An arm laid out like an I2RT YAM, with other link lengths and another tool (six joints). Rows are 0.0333 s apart.
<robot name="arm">
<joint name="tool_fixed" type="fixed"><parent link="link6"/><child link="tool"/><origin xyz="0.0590 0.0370 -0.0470" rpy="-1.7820 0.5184 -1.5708"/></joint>
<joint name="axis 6" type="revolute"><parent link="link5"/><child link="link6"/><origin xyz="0.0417 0.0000 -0.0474" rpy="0.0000 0.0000 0.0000"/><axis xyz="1 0 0"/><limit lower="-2.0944" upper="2.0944"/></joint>
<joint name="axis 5" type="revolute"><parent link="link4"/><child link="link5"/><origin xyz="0.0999 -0.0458 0.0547" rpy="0.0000 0.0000 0.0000"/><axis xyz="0 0 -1"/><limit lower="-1.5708" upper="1.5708"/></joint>
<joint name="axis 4" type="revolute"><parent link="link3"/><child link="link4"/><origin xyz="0.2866 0.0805 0.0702" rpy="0.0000 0.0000 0.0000"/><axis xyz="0 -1 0"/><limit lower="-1.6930" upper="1.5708"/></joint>
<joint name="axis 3" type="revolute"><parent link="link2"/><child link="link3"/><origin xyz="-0.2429 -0.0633 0.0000" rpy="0.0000 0.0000 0.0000"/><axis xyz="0 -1 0"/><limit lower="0.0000" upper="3.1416"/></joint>
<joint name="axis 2" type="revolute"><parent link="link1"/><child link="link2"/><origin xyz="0.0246 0.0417 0.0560" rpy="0.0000 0.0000 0.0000"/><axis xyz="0 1 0"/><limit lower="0.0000" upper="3.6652"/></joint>
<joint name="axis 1" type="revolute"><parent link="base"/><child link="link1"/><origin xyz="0.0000 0.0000 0.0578" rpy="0.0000 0.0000 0.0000"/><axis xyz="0 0 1"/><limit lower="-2.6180" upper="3.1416"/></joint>
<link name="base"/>
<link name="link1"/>
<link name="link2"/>
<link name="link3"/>
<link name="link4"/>
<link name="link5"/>
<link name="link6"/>
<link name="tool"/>
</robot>
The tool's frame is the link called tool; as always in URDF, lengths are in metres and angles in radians.
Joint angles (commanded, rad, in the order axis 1, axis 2, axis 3, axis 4, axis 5, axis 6), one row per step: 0.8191, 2.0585, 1.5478, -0.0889, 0.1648, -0.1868; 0.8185, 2.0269, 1.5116, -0.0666, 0.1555, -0.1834; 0.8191, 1.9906, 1.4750, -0.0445, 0.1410, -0.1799; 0.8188, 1.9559, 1.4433, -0.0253, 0.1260, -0.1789; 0.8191, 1.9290, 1.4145, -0.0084, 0.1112, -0.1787; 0.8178, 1.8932, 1.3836, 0.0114, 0.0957, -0.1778; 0.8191, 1.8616, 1.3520, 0.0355, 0.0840, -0.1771; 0.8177, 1.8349, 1.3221, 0.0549, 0.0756, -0.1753; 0.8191, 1.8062, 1.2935, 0.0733, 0.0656, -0.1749; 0.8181, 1.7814, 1.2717, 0.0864, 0.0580, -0.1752; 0.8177, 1.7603, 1.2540, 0.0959, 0.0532, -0.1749; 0.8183, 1.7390, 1.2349, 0.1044, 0.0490, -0.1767; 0.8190, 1.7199, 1.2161, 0.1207, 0.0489, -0.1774; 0.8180, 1.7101, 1.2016, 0.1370, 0.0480, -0.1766; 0.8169, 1.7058, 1.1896, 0.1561, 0.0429, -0.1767; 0.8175, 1.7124, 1.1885, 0.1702, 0.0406, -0.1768
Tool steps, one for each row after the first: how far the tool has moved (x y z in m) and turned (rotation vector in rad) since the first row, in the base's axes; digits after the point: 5 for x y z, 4 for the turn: -0.00367, -0.00275, 0.00485, 0.0188, -0.0066, 0.0053; -0.00848, -0.00492, 0.01187, 0.0424, -0.0140, 0.0162; -0.01257, -0.00719, 0.01948, 0.0647, -0.0228, 0.0282; -0.01676, -0.00918, 0.02372, 0.0810, -0.0273, 0.0411; -0.02056, -0.01187, 0.03199, 0.1047, -0.0382, 0.0530; -0.02491, -0.01367, 0.03823, 0.1264, -0.0502, 0.0646; -0.02809, -0.01677, 0.04182, 0.1419, -0.0576, 0.0699; -0.03254, -0.01890, 0.04668, 0.1586, -0.0667, 0.0803; -0.03526, -0.02147, 0.05157, 0.1722, -0.0756, 0.0866; -0.03770, -0.02364, 0.05576, 0.1830, -0.0830, 0.0907; -0.04074, -0.02594, 0.05909, 0.1906, -0.0901, 0.0962; -0.04277, -0.02762, 0.06270, 0.2018, -0.1023, 0.0979; -0.04341, -0.02886, 0.06372, 0.2106, -0.1100, 0.0977; -0.04365, -0.02919, 0.06367, 0.2200, -0.1166, 0.1016; -0.04294, -0.02765, 0.06239, 0.2251, -0.1204, 0.1045
